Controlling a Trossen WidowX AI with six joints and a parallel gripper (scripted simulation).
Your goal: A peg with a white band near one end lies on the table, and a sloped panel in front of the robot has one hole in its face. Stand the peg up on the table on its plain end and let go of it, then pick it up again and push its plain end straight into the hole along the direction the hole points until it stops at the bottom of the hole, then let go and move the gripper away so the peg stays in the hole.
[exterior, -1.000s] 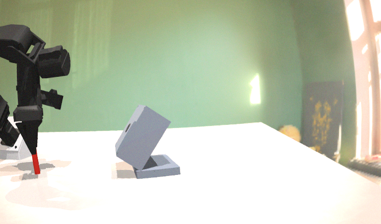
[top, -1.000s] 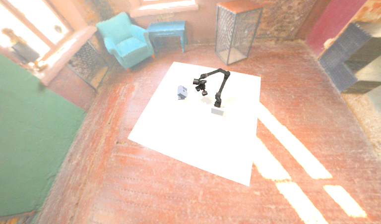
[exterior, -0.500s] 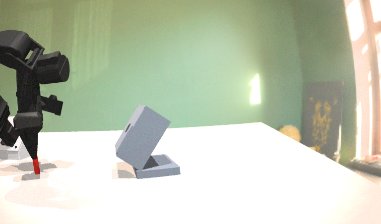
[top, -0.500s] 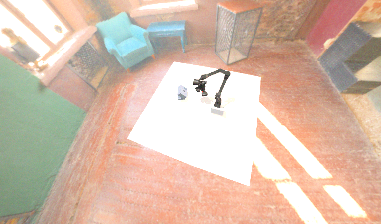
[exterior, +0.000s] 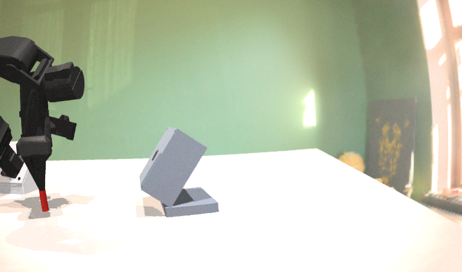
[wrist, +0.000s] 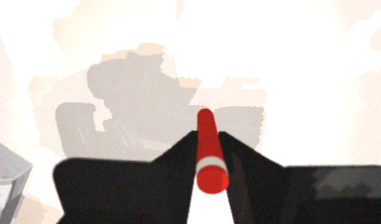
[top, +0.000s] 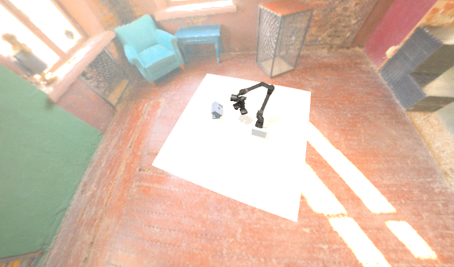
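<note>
My gripper tip is now 230 mm short of the grey sloped panel, 90 mm to the right of it and 40 mm below it. Also, from my gripper tip: red peg (20 mm above); grey base plate (250 mm ahead, 100 mm to the left, 30 mm below).
</note>
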